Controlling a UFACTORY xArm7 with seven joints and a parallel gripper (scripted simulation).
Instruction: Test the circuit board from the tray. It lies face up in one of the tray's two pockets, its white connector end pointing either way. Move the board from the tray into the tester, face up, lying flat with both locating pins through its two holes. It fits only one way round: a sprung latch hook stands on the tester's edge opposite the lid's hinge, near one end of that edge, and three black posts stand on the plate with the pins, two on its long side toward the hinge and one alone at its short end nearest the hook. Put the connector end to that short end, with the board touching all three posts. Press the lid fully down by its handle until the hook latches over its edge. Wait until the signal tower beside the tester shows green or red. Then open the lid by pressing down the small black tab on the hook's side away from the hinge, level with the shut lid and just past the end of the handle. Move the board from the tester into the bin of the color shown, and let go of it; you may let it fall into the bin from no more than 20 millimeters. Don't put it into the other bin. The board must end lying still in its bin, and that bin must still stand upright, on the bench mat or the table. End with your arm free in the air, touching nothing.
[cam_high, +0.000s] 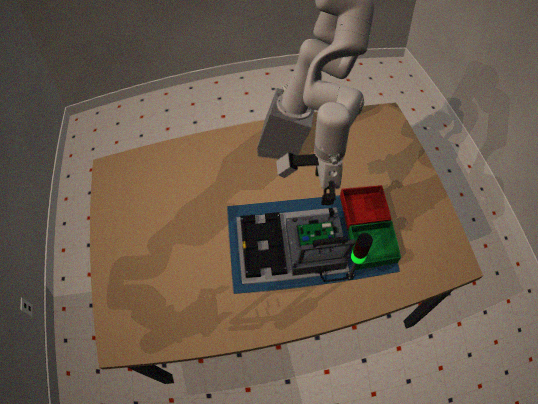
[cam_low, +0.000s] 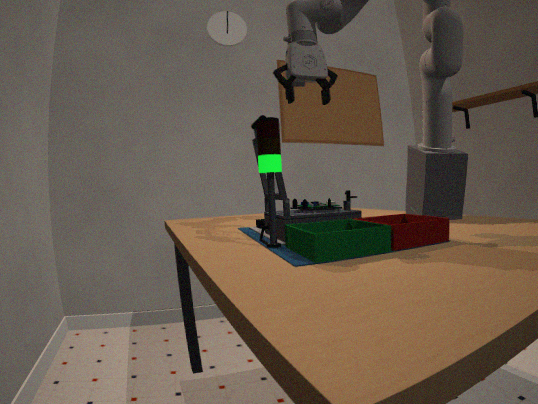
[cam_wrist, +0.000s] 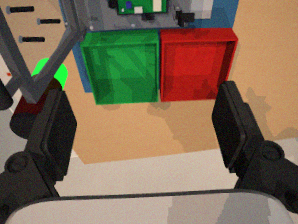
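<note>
My gripper is now 260 mm above the green circuit board. Also, from my hand: green bin: 100 mm ahead, 180 mm to the left, 320 mm below; latch hook: 50 mm behind, 70 mm to the left, 240 mm below; tester lid: 110 mm ahead, 30 mm to the right, 150 mm below.
</note>
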